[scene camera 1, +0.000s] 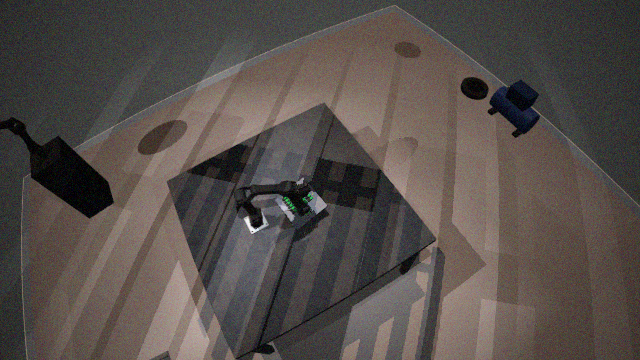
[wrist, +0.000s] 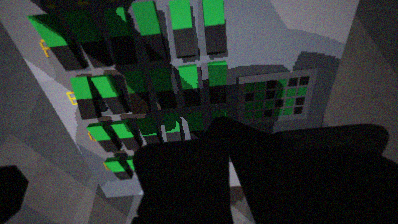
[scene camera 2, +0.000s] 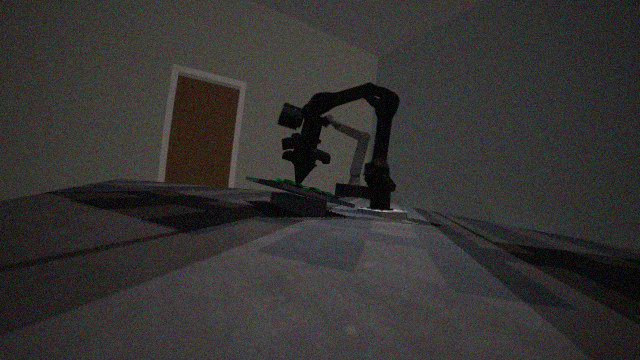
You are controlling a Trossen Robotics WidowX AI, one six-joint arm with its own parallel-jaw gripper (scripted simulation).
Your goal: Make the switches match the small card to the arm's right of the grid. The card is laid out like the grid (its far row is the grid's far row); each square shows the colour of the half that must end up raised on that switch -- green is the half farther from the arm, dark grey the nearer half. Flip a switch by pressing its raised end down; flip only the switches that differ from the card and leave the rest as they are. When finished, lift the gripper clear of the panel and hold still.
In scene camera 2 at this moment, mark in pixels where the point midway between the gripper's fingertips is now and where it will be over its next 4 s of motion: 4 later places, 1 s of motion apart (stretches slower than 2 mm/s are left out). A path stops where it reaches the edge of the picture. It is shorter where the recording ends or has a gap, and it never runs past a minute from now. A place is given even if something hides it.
My gripper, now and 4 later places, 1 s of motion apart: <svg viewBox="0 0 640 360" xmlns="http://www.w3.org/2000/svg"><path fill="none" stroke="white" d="M297 184L296 185L306 168L322 183L321 190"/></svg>
